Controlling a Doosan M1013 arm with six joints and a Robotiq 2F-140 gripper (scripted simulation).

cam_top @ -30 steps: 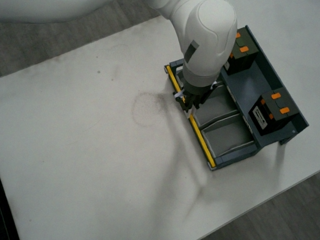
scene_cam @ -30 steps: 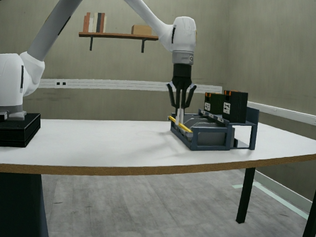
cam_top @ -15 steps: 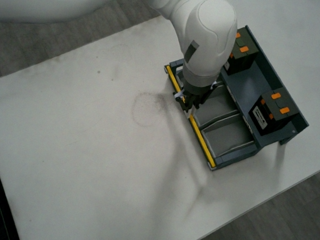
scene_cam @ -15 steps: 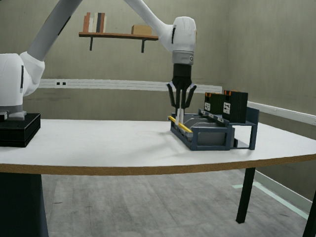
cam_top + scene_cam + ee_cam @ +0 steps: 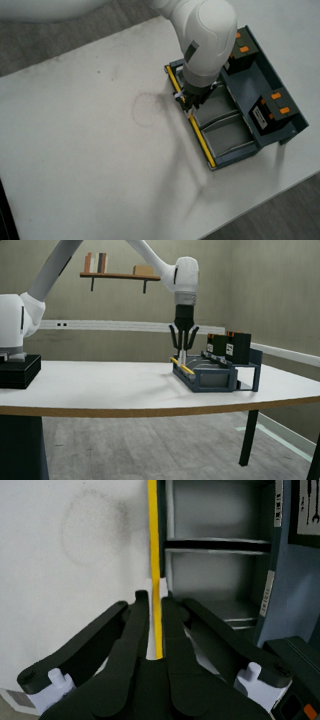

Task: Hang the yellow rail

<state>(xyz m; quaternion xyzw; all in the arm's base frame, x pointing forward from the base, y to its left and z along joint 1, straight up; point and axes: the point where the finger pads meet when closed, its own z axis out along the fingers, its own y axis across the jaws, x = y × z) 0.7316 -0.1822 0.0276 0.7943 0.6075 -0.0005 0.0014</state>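
The yellow rail is 3 cm below my hand.
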